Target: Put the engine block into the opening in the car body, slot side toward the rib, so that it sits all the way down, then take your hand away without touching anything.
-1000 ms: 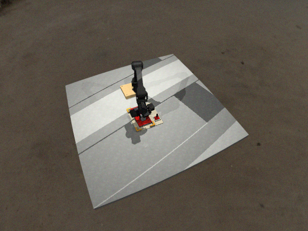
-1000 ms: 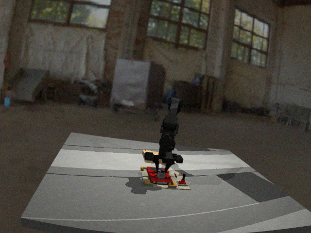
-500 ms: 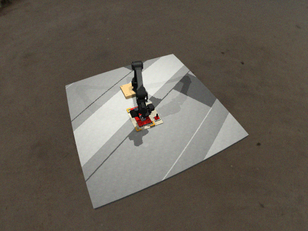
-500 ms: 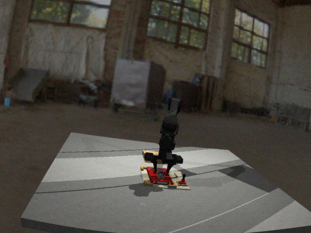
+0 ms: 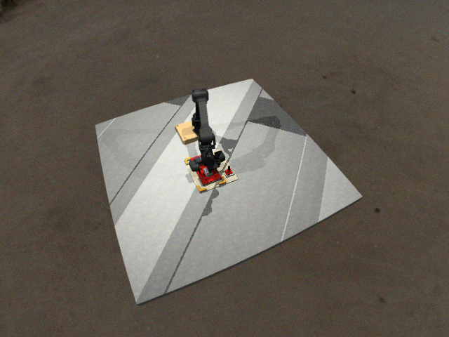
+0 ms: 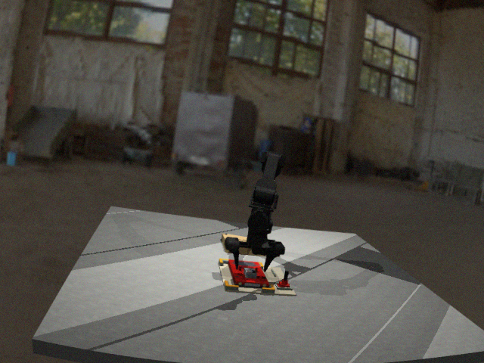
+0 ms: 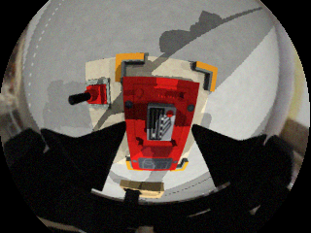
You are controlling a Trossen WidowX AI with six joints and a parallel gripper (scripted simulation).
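Right now my gripper tip is 20 mm above the engine block.
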